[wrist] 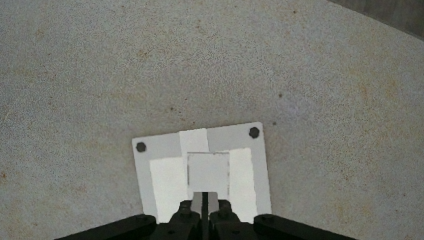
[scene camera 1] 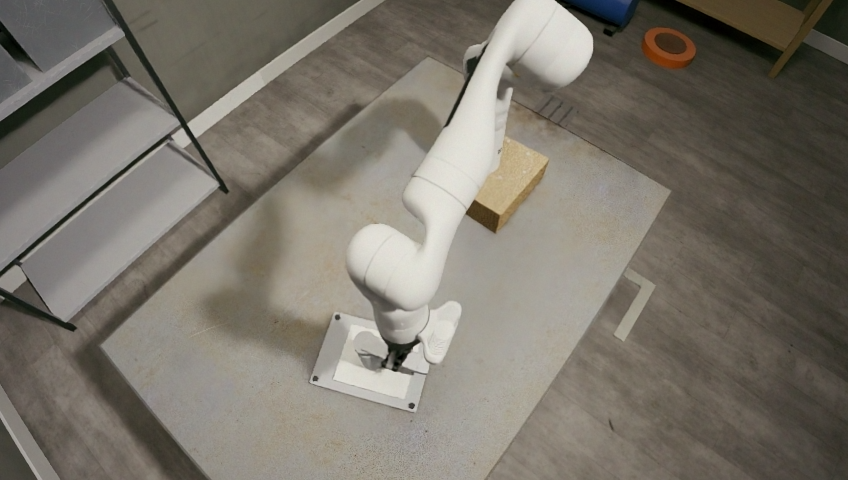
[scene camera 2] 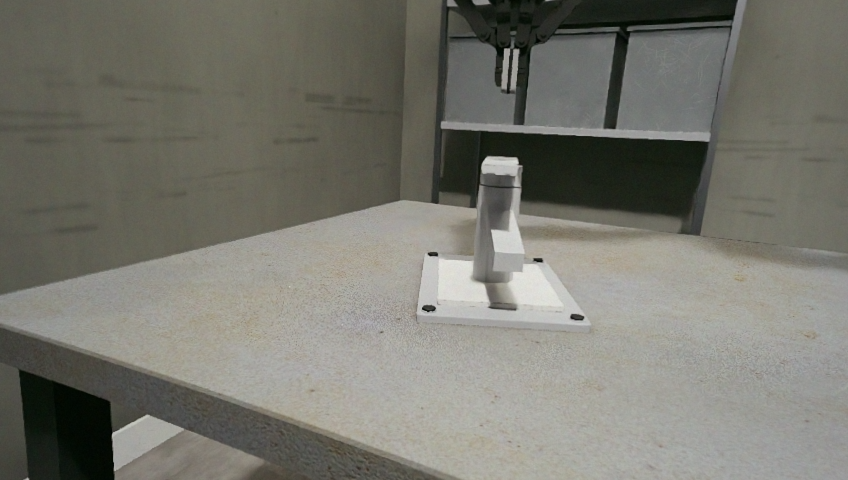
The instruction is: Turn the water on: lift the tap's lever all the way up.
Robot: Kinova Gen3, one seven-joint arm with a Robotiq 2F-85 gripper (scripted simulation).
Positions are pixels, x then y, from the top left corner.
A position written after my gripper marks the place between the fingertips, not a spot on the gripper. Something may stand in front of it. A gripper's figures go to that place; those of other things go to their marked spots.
My gripper (wrist: 205,207): 0.18 m from the lens. A lever (wrist: 206,171): 0.24 m from the lens.
